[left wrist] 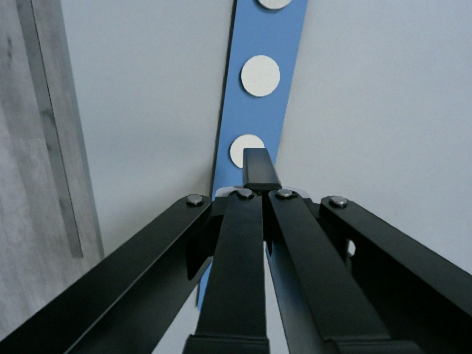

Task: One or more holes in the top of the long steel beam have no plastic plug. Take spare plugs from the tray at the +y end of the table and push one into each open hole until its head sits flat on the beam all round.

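The long beam [257, 36] is blue and runs from the top of the left wrist view down behind my left gripper. Round white plug heads sit along its top: one [274, 3] is cut off by the upper edge of the view, one [260, 75] is in full view, and one [237, 151] is partly covered by the fingertips. My left gripper [254, 167] is shut and empty, with its tips over the beam. The fingers hide the beam below that plug. An open hole and the tray of spare plugs do not show. My right gripper is not in view.
A pale grey surface [145, 100] lies on both sides of the beam. Its edge runs down the left of the view, and beyond it is a grey, wood-patterned floor [25, 210] with a darker strip [49, 120].
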